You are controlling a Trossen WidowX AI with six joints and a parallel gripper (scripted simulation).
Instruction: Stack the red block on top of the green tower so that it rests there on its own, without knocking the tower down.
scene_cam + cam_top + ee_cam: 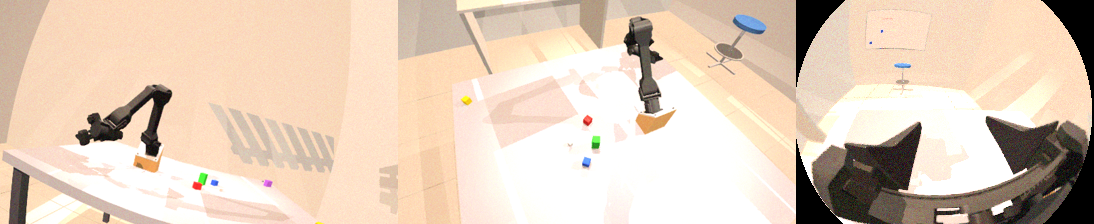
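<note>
The red block lies 57 cm ahead of my gripper tip, 16 cm to the left of it and 10 cm below it. From my gripper tip the other things lie so: blue block 67 cm ahead, 34 cm to the left, 10 cm below; then yellow block 105 cm ahead, 23 cm to the right, 10 cm below; then purple block 110 cm ahead, 65 cm to the left, 10 cm below.
</note>
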